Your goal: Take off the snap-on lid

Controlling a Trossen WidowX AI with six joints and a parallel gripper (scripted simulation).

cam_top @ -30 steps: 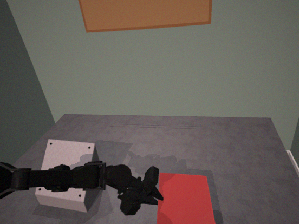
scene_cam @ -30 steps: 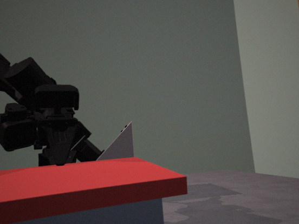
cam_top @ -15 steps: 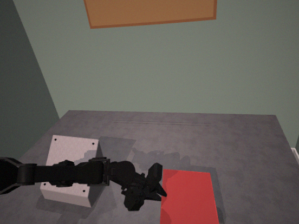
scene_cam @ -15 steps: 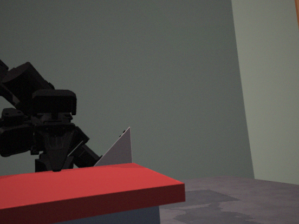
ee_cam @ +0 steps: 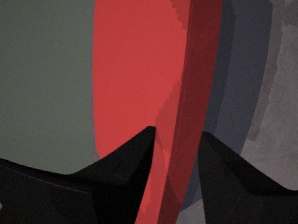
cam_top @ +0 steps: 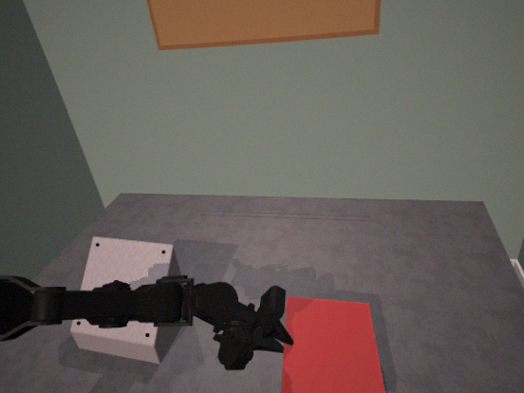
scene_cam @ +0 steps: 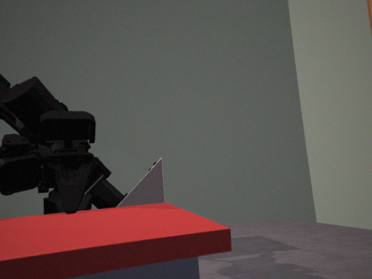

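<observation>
The red lid is 80 mm ahead of my gripper tip and 10 mm to the left of it. The rest, counted from my gripper tip: storage box 70 mm ahead, 60 mm below.
</observation>
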